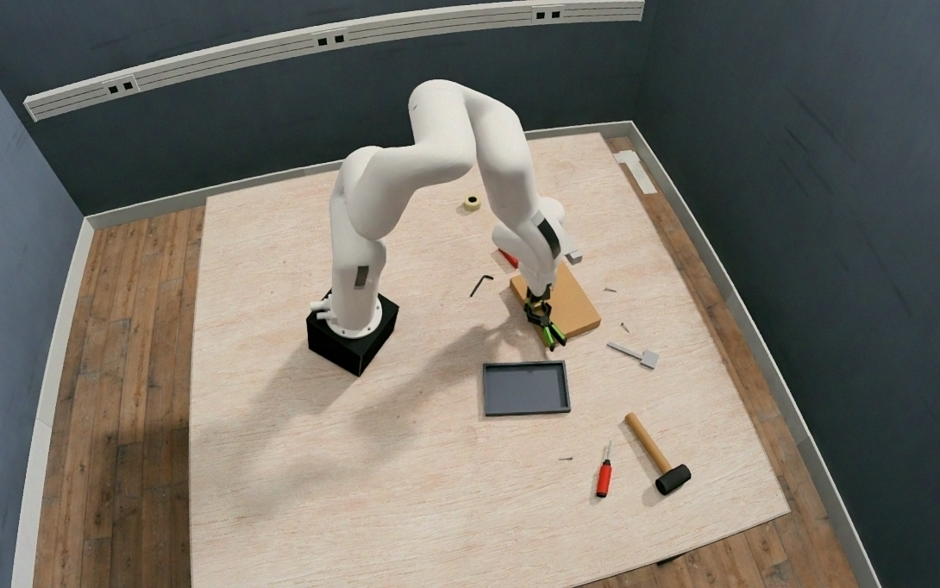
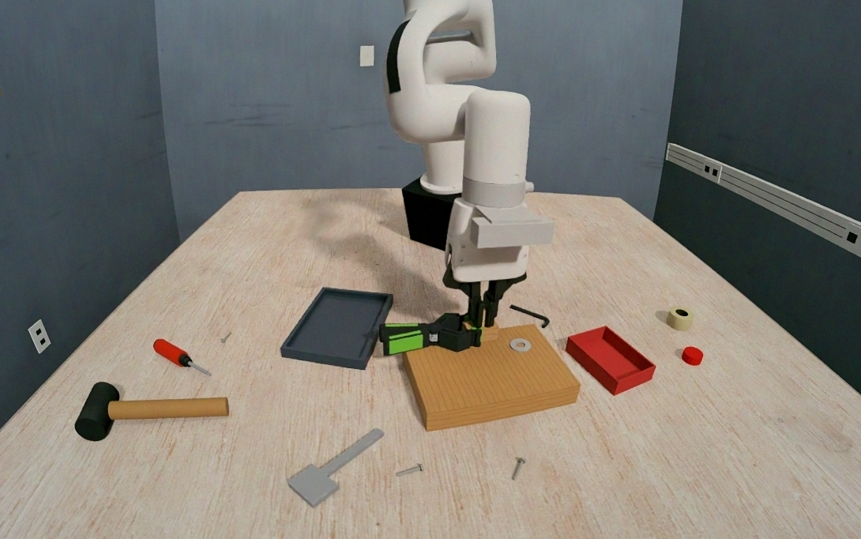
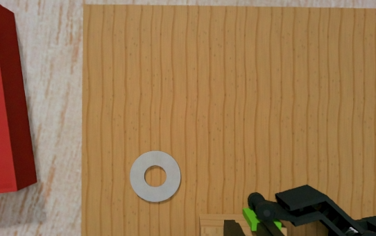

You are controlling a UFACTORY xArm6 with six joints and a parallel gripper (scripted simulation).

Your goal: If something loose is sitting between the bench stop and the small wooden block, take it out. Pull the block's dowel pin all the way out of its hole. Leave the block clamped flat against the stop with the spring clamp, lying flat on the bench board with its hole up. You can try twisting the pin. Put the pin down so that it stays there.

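Right now my hand is 20 mm above the dowel pin. Also, from my hand: small wooden block (40 mm below); hex key (90 mm behind, 120 mm to the left, 80 mm below); washer (20 mm ahead, 50 mm to the left, 50 mm below).
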